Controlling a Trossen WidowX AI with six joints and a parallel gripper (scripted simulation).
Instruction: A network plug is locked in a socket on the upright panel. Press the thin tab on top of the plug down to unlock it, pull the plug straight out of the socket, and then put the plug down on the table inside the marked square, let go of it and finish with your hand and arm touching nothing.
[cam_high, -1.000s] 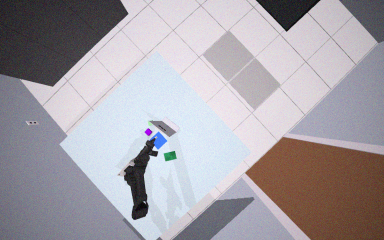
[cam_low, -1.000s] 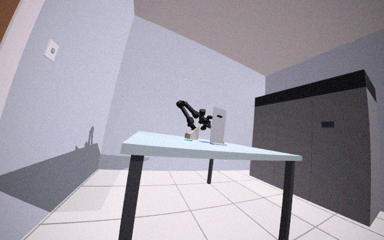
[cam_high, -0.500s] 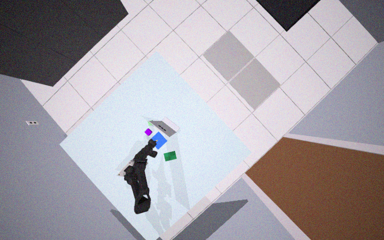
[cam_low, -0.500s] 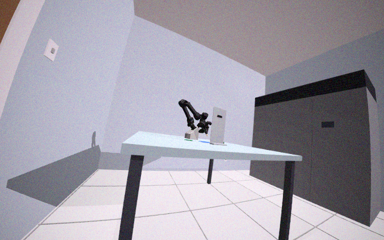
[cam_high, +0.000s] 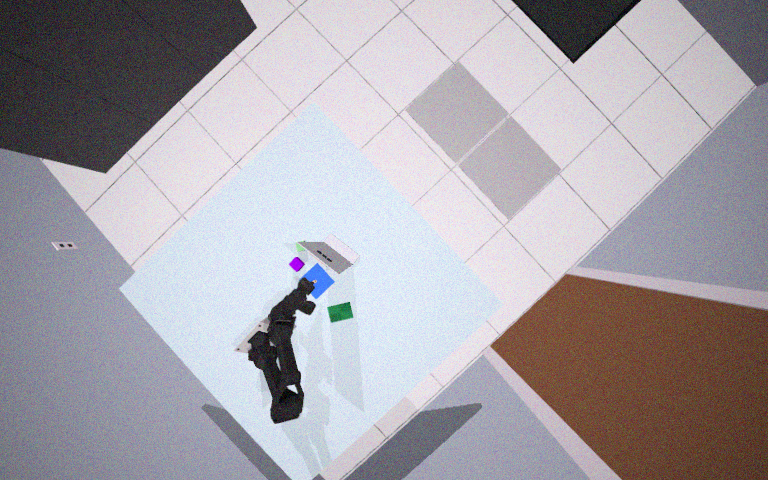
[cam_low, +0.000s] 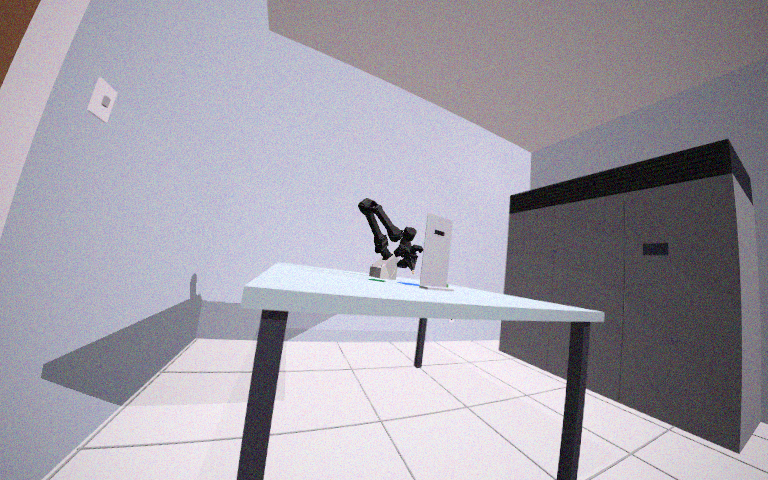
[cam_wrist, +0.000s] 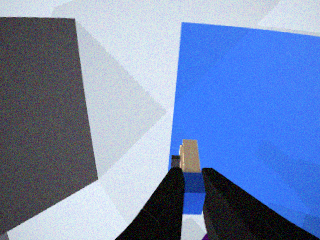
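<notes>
Now: gripper tip 10 mm past the blue marked square and 70 mm above it. Round my gripper tip: light green cube: 60 mm ahead, 160 mm to the left, 60 mm below; purple cube: 10 mm behind, 120 mm to the left, 60 mm below; grey upright panel: 170 mm ahead, 20 mm to the left, 80 mm above.
</notes>
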